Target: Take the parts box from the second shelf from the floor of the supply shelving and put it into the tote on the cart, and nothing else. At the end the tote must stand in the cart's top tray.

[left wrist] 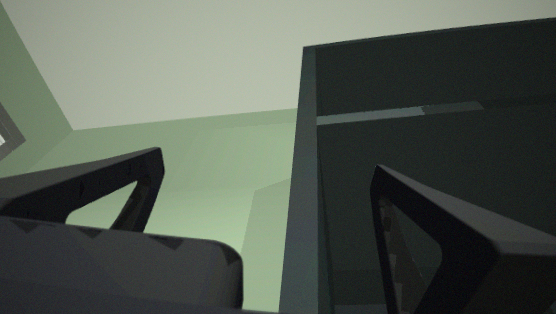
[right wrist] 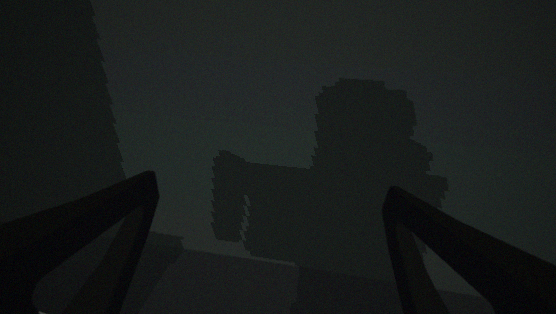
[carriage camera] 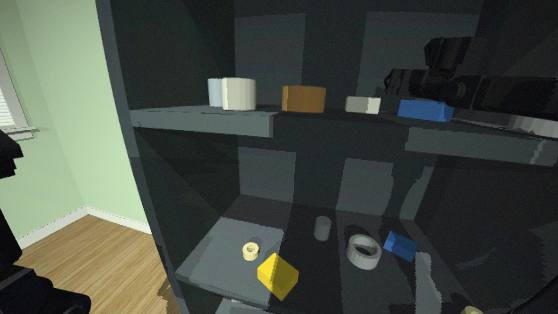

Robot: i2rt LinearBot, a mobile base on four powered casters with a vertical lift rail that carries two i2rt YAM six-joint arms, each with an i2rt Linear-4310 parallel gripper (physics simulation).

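Frame: origin at the left arm's base, x ahead, y up, z right, level; metres.
Where they show: left gripper, between the fingertips: (left wrist: 267, 168); right gripper, between the fingertips: (right wrist: 272, 190) (carriage camera: 399, 81).
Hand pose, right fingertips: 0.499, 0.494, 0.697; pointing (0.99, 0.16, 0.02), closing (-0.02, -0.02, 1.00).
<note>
Each offset is from my right fingertips to the top centre of the thing, as dx, dy, dz. Level surfaces: height alone.
In the carriage camera, a blue box @[-0.179, -0.060, -0.034] (carriage camera: 425, 110) lies at the right on the upper visible shelf (carriage camera: 200, 122). Another blue box @[-0.143, -0.517, +0.068] (carriage camera: 400, 246) lies tilted to the view on the lower visible shelf @[dy -0.557] (carriage camera: 210, 255), right of a grey ring. I cannot tell which shelf is second from the floor. My right gripper (right wrist: 272, 190) is open and empty, facing a dark panel inside the shelving; its dark arm reaches in from the right behind the upper blue box. My left gripper (left wrist: 267, 168) is open and empty before the shelving's side edge (left wrist: 302, 200). The tote and cart do not show.
On the upper shelf stand a pale blue cylinder @[-0.103, -0.030, -0.547] (carriage camera: 215, 92), a white cylinder @[-0.203, -0.040, -0.462] (carriage camera: 240, 94), an orange-brown ring @[-0.179, -0.050, -0.323] (carriage camera: 304, 99) and a whitish block @[-0.060, -0.060, -0.142] (carriage camera: 362, 105). Lower down are a cream ring @[-0.185, -0.532, -0.453] (carriage camera: 245, 251), a yellow block @[-0.265, -0.512, -0.360] (carriage camera: 277, 277), a grey cylinder @[-0.083, -0.487, -0.204] (carriage camera: 322, 228) and the grey ring @[-0.171, -0.509, -0.081] (carriage camera: 354, 255).
</note>
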